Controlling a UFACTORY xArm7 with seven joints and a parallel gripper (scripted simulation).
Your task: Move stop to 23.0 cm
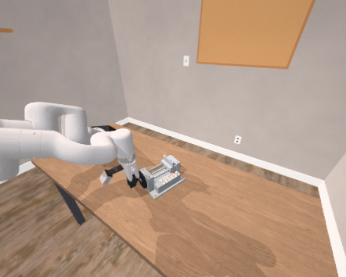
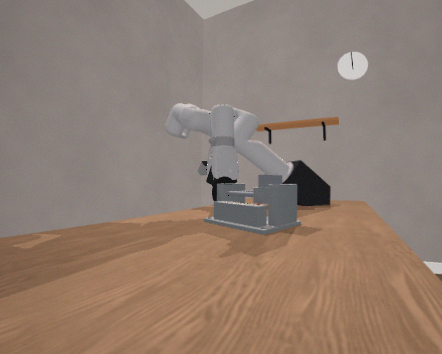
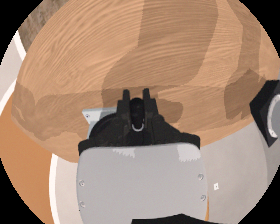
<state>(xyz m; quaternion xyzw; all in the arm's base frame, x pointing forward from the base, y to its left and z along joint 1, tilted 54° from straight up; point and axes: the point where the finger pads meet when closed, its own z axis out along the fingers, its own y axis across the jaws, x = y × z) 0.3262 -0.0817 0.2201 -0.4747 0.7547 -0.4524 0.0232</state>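
My hand is 20 mm short of the handwheel and 20 mm to the right of it. From my hand the other things lie so: sliding stop block: 160 mm ahead, 140 mm to the left, 30 mm above.
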